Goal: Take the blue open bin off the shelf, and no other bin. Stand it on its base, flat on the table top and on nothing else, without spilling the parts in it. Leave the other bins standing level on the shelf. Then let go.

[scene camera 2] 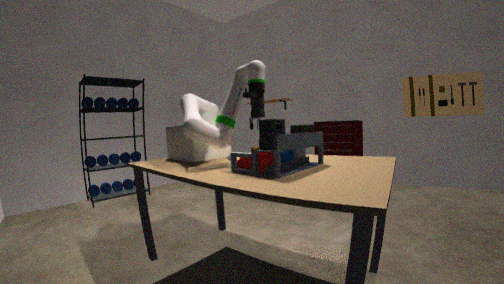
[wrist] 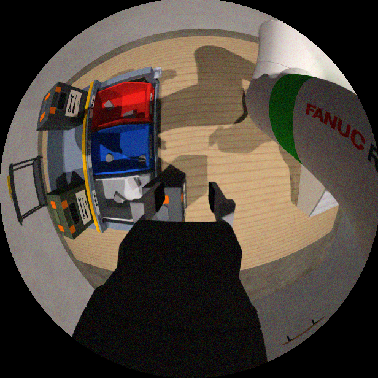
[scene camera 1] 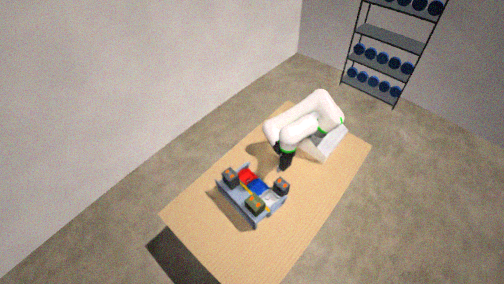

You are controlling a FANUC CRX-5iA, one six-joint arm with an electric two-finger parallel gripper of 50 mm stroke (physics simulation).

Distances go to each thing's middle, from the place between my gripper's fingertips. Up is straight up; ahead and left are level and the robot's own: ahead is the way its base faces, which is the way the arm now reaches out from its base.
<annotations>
The grey bin (wrist: 106, 185) lies 17 cm ahead of my hand, 5 cm to the left of it and 14 cm below it. The rest, counted from my hand: blue open bin (wrist: 126, 142) (17 cm ahead, 6 cm to the right, 14 cm below); red bin (wrist: 138, 96) (17 cm ahead, 17 cm to the right, 14 cm below); green box (wrist: 68, 193) (27 cm ahead, 6 cm to the left, 4 cm below).
</annotations>
